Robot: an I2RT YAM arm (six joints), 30 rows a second.
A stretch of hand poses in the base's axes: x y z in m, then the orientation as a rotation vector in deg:
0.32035 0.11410 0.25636 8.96 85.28 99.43
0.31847 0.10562 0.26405 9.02 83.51 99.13
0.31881 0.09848 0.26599 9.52 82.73 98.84
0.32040 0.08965 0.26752 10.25 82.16 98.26
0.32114 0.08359 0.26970 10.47 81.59 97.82
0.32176 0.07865 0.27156 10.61 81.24 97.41
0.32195 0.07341 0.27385 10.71 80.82 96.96
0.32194 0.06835 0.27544 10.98 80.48 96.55
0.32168 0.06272 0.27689 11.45 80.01 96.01
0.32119 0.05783 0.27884 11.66 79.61 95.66
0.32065 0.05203 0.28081 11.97 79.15 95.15
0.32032 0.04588 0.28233 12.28 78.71 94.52
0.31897 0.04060 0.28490 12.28 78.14 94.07
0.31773 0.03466 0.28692 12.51 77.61 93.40
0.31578 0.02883 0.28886 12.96 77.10 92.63
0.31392 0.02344 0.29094 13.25 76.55 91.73
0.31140 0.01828 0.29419 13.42 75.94 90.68
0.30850 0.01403 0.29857 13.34 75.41 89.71
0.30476 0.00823 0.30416 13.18 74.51 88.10
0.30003 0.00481 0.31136 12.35 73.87 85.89
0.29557 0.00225 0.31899 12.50 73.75 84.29
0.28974 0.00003 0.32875 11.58 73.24 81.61
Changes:
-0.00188 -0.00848 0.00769 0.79 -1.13 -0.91
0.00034 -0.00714 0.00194 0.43 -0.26 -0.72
0.00159 -0.00883 0.00153 0.26 -0.08 -0.95
0.00074 -0.00606 0.00218 0.15 -0.34 -0.63
0.00062 -0.00494 0.00186 0.03 -0.24 -0.49
0.00019 -0.00524 0.00229 0.03 -0.32 -0.53
-0.00001 -0.00506 0.00159 0.07 -0.16 -0.54
-0.00026 -0.00563 0.00145 0.15 -0.15 -0.77
-0.00049 -0.00489 0.00195 0.11 -0.21 -0.50
-0.00054 -0.00580 0.00197 0.10 -0.23 -0.68
-0.00033 -0.00615 0.00152 0.03 -0.24 -0.76
-0.00135 -0.00528 0.00257 0.06 -0.46 -0.55
-0.00124 -0.00594 0.00202 0.03 -0.35 -0.79
-0.00195 -0.00583 0.00194 0.05 -0.23 -0.95
-0.00186 -0.00539 0.00208 -0.06 -0.37 -1.00
-0.00252 -0.00516 0.00325 -0.15 -0.51 -1.08
-0.00290 -0.00425 0.00438 -0.26 -0.59 -0.89
-0.00374 -0.00580 0.00559 -0.43 -1.01 -1.48
-0.00473 -0.00342 0.00720 -1.17 -1.33 -1.57
-0.00446 -0.00256 0.00763 -0.68 -0.29 -1.33
-0.00583 -0.00222 0.00976 -1.55 -1.36 -1.84

